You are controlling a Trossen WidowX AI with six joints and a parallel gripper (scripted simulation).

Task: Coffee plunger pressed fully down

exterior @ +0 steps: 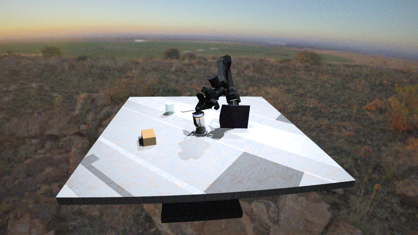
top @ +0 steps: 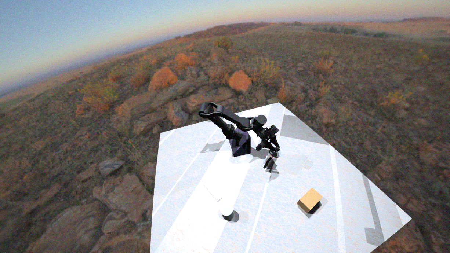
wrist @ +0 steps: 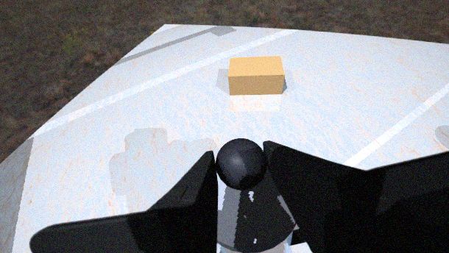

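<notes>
The glass coffee press is 8 cm below my gripper tip, 3 cm to the right of it and 2 cm behind it. From my gripper tip the other things lie so: thin flat grey strip: 43 cm to the right, 17 cm below, 3 cm behind.
</notes>
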